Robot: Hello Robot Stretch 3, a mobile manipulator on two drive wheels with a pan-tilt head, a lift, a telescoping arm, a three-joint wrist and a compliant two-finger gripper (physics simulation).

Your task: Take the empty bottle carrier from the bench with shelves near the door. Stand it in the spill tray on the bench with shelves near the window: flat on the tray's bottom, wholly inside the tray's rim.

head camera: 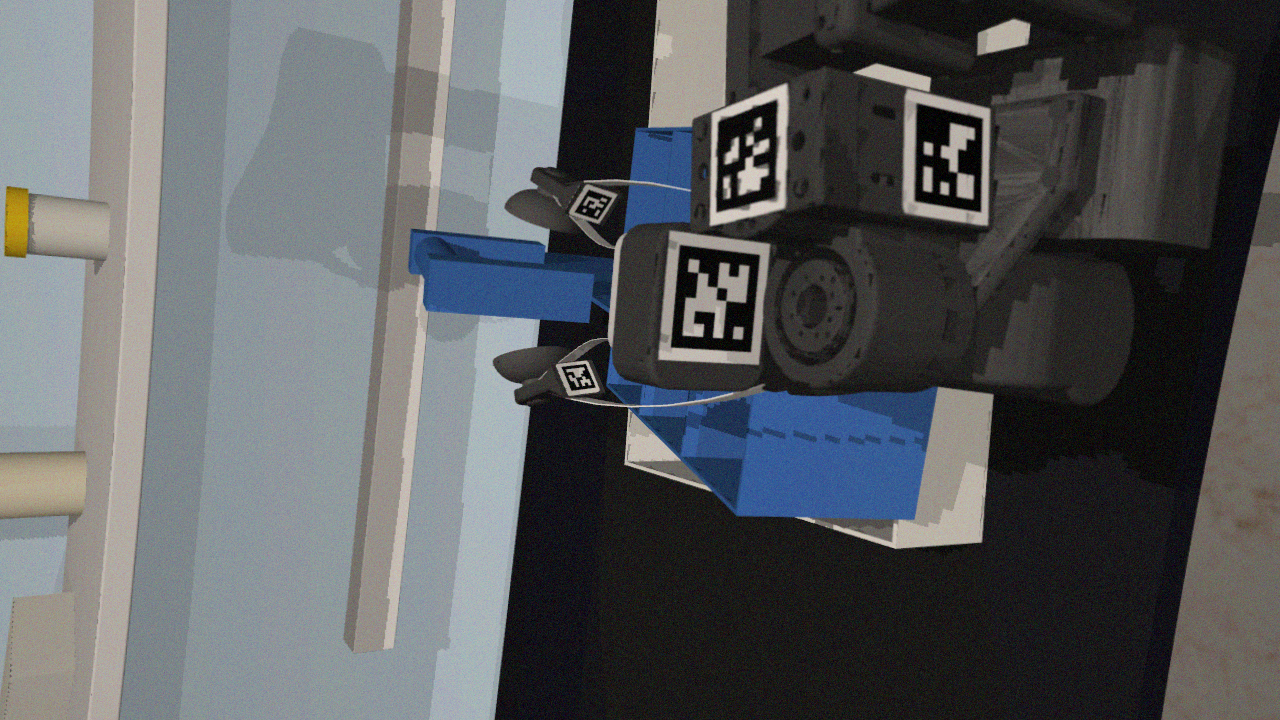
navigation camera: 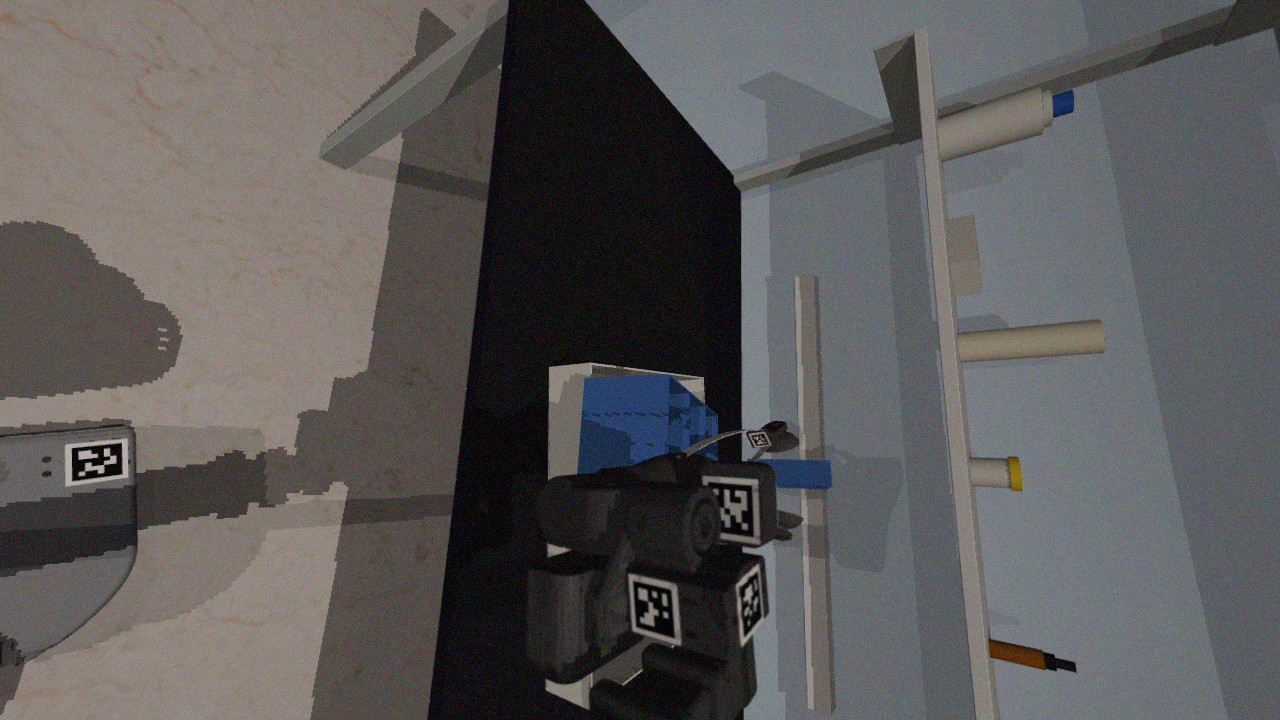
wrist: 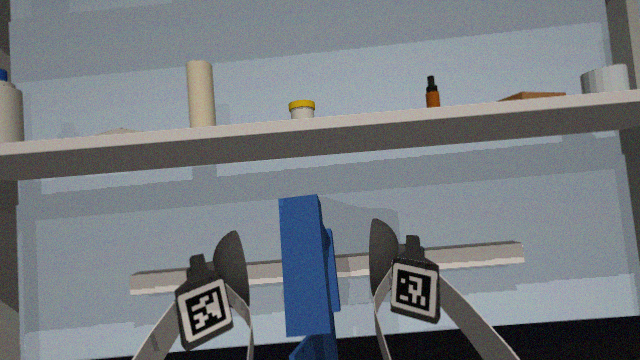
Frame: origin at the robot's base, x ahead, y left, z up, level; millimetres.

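Seen in the pictures: gripper, fingertip midpoint: (head camera: 516, 286) (navigation camera: 790, 478).
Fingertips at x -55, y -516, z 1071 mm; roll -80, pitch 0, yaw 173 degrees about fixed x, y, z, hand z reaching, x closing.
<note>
Pixels of each thing's top centre, then the offset from my fingertips to it. "spot": a spot on its surface instead. Level surfaces: height alone.
- blue bottle carrier, top centre: (head camera: 399, 260) (navigation camera: 842, 481) dx -20, dy -87, dz +32 mm
- white spill tray, surface spot: (head camera: 957, 505) (navigation camera: 561, 383) spot: dx +119, dy +46, dz -283 mm
- black bench top, surface height: dz -309 mm
- pale rail, surface spot: (head camera: 384, 537) spot: dx +209, dy -594, dz -134 mm
- yellow-lidded jar, surface spot: (head camera: 62, 223) (navigation camera: 993, 475) spot: dx -63, dy -381, dz +177 mm
- beige cylinder, surface spot: (navigation camera: 1029, 341) spot: dx +133, dy -475, dz +241 mm
- orange bottle, surface spot: (navigation camera: 1015, 654) spot: dx -305, dy -347, dz +178 mm
The blue bottle carrier (head camera: 832, 456) (navigation camera: 622, 402) (wrist: 306, 270) is at the white spill tray (head camera: 957, 505) (navigation camera: 563, 402), its handle uppermost. In the head and navigation views the near lower edge of the carrier overlaps the tray's near rim. Its base and the tray's bottom are hidden, so I cannot tell whether it lies flat or wholly inside. My gripper (head camera: 535, 284) (navigation camera: 785, 481) (wrist: 307, 250) is open. Its fingers stand on either side of the carrier's upright handle, with gaps on both sides in the wrist view. The wrist hides part of the carrier and tray.
The black bench top (head camera: 760, 626) (navigation camera: 608, 223) runs around the tray. A pale rail (head camera: 384, 537) (navigation camera: 810, 358) (wrist: 475, 255) lies behind the handle. Above is a shelf (navigation camera: 953, 402) (wrist: 350, 135) with a yellow-lidded jar (head camera: 62, 223) (navigation camera: 991, 472) (wrist: 302, 110), a beige cylinder (navigation camera: 1029, 341) (wrist: 201, 95) and an orange bottle (navigation camera: 1015, 654) (wrist: 432, 98).
</note>
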